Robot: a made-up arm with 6 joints.
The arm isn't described. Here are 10 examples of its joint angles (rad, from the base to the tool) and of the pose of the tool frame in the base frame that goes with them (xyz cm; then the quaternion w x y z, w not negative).
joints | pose
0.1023 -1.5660 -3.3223 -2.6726 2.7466 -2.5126 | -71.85 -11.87 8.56 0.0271 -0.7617 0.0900 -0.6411
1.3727 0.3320 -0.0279 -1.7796 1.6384 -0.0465 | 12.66 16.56 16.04 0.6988 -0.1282 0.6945 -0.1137
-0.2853 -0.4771 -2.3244 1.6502 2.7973 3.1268 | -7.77 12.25 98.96 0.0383 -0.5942 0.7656 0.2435
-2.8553 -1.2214 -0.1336 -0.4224 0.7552 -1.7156 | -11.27 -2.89 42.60 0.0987 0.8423 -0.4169 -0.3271
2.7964 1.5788 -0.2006 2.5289 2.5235 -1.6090 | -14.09 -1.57 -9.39 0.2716 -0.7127 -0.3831 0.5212
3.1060 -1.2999 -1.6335 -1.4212 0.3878 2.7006 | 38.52 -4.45 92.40 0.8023 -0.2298 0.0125 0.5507
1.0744 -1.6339 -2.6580 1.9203 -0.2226 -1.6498 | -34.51 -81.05 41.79 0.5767 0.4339 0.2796 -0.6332
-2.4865 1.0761 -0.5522 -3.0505 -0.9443 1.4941 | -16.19 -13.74 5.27 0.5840 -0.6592 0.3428 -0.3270
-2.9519 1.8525 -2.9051 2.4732 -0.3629 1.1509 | -78.08 -8.87 -17.93 0.0313 0.9036 -0.1900 -0.3827
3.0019 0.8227 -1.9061 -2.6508 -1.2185 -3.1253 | -67.81 4.41 29.72 0.0517 0.1741 0.9572 -0.2255
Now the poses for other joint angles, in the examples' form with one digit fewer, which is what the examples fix.
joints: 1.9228 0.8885 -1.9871 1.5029 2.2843 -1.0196
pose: -36.8 67.5 34.1 0.432 0.022 -0.611 0.663
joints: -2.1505 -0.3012 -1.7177 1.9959 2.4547 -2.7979
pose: -3.2 -23.3 94.5 0.446 0.337 0.661 0.501
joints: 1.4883 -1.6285 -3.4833 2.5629 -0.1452 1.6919
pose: -2.6 -85.8 9.2 0.129 0.170 -0.779 0.589
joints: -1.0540 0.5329 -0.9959 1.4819 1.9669 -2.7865
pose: 36.4 -42.0 23.1 0.257 -0.528 -0.258 -0.767
